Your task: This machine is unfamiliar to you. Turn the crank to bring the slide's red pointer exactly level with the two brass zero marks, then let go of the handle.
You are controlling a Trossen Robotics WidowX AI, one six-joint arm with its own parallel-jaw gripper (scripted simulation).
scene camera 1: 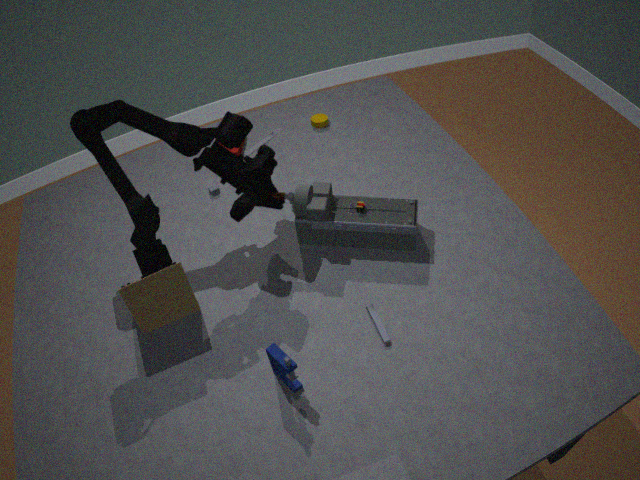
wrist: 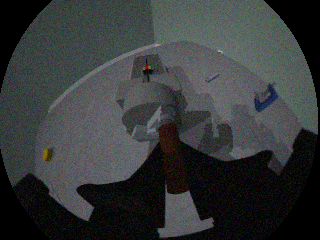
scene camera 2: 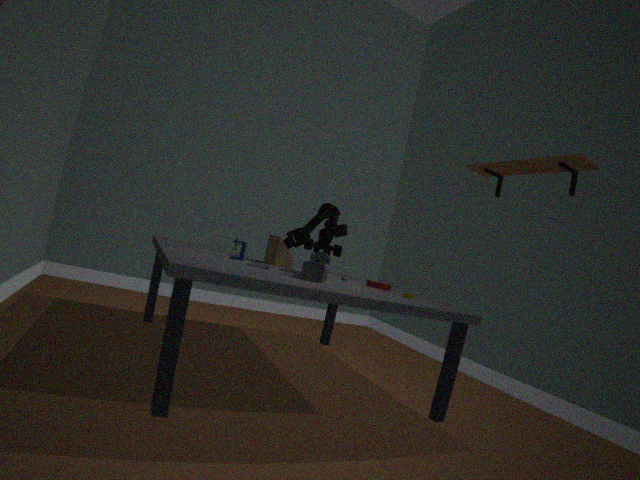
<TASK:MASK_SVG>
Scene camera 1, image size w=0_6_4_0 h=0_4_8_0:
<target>my gripper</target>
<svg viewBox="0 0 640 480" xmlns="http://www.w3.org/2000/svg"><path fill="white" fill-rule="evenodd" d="M267 145L260 146L258 154L254 158L249 156L244 158L242 154L239 157L234 155L230 165L219 175L222 178L220 183L225 185L228 182L229 185L231 184L236 188L235 193L238 195L243 192L243 195L234 202L230 211L230 216L237 222L251 212L254 206L282 209L282 204L285 203L284 200L275 199L271 194L267 193L278 192L271 180L271 175L278 162L274 159L275 152L272 148L267 147Z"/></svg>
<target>blue clamp-like part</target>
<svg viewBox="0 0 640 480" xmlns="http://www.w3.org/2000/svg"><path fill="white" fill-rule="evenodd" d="M273 343L273 345L266 348L273 373L295 393L303 387L296 379L298 375L294 372L298 368L297 364Z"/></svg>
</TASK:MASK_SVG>
